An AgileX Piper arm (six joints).
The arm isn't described. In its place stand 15 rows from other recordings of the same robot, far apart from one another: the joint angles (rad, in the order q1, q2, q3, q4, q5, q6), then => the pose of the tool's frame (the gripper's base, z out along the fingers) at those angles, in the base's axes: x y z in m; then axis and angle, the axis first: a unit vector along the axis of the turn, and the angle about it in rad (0 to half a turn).
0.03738, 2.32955, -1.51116, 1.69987, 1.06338, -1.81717 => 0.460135 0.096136 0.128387 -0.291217 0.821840 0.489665 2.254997
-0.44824, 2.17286, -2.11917, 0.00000, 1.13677, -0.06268 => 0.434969 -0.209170 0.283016 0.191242 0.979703 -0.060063 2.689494
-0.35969, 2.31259, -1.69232, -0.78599, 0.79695, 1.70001 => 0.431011 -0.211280 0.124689 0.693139 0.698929 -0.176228 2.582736
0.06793, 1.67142, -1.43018, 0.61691, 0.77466, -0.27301 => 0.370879 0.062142 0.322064 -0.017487 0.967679 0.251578 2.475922
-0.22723, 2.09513, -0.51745, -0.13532, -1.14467, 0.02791 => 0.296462 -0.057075 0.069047 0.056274 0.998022 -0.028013 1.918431
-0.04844, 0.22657, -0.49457, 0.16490, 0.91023, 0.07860 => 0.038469 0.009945 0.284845 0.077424 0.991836 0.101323 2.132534
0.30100, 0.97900, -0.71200, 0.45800, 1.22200, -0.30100 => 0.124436 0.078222 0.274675 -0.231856 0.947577 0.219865 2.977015
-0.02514, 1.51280, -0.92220, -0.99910, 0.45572, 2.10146 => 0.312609 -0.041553 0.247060 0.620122 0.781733 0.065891 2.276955
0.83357, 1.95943, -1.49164, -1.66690, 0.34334, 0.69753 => 0.334741 0.323291 0.267875 -0.689496 0.691627 -0.215052 1.964694
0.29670, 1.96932, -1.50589, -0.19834, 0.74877, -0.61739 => 0.411100 0.112919 0.215627 -0.488654 0.864417 -0.118326 2.730511
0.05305, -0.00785, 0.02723, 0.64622, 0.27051, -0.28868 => 0.053939 0.017528 0.184899 0.071624 0.968243 0.239533 1.789939
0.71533, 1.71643, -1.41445, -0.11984, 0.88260, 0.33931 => 0.285164 0.236630 0.284347 -0.212706 0.974372 0.073184 2.678667
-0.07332, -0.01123, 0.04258, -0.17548, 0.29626, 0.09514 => 0.054187 -0.008631 0.173131 0.020258 0.996372 -0.082664 1.815335
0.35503, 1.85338, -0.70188, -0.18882, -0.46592, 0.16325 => 0.307925 0.122344 0.123218 -0.199438 0.971057 0.131427 2.207715
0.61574, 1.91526, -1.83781, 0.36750, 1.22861, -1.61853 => 0.319812 0.263994 0.320502 -0.882068 0.464702 0.077510 2.661920
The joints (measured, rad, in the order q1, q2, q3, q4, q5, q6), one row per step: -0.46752, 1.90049, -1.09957, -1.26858, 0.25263, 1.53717; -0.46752, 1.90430, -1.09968, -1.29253, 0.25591, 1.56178; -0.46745, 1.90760, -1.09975, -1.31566, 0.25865, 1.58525; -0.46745, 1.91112, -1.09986, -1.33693, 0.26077, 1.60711; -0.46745, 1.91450, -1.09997, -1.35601, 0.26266, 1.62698; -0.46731, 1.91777, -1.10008, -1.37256, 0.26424, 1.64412; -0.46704, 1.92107, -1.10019, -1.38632, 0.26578, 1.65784; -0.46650, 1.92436, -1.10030, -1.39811, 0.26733, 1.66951; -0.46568, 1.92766, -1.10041, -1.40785, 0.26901, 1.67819; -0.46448, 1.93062, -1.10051, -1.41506, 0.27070, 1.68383; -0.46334, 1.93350, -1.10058, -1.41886, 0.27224, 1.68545; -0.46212, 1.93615, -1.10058, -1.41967, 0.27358, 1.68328; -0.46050, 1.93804, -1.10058, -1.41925, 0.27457, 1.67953; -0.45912, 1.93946, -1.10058, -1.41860, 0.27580, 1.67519; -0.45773, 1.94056, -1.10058, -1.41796, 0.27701, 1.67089
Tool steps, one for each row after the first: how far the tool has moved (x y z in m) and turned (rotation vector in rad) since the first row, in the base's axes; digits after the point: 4 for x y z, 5 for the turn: 0.0002, -0.0006, -0.0011, -0.00355, 0.00034, -0.00362; 0.0004, -0.0011, -0.0020, -0.00713, 0.00013, -0.00644; 0.0006, -0.0015, -0.0030, -0.00993, -0.00017, -0.00891; 0.0009, -0.0019, -0.0040, -0.01222, -0.00049, -0.01122; 0.0011, -0.0023, -0.0049, -0.01408, -0.00054, -0.01292; 0.0014, -0.0025, -0.0060, -0.01576, 0.00025, -0.01393; 0.0017, -0.0026, -0.0070, -0.01717, 0.00143, -0.01456; 0.0020, -0.0026, -0.0081, -0.01878, 0.00356, -0.01431; 0.0023, -0.0024, -0.0092, -0.02038, 0.00618, -0.01329; 0.0026, -0.0022, -0.0102, -0.02167, 0.00971, -0.01177; 0.0028, -0.0019, -0.0112, -0.02283, 0.01407, -0.00945; 0.0031, -0.0015, -0.0120, -0.02412, 0.01805, -0.00622; 0.0034, -0.0011, -0.0125, -0.02587, 0.02195, -0.00316; 0.0036, -0.0007, -0.0130, -0.02774, 0.02553, -0.00010
